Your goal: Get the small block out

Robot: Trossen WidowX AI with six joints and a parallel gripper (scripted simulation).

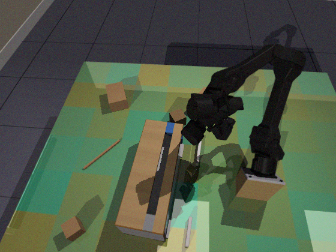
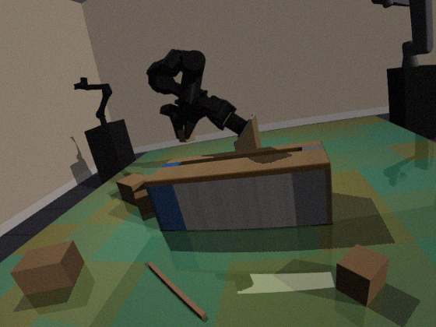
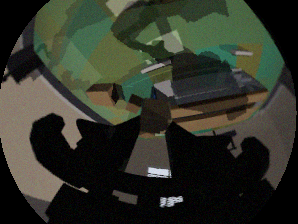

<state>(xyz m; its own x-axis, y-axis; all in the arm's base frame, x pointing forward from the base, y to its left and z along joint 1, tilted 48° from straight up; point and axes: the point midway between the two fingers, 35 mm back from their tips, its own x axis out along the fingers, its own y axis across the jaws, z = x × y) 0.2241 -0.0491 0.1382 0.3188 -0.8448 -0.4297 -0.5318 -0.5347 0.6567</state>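
Now: the block 10 mm behind my gripper tip, 10 mm to the left of it and 10 mm above it. The rest, counted from my gripper tip: thin brown stick (360 mm ahead, 40 mm to the left, 170 mm below); wooden box (90 mm ahead, 150 mm to the left, 110 mm below).
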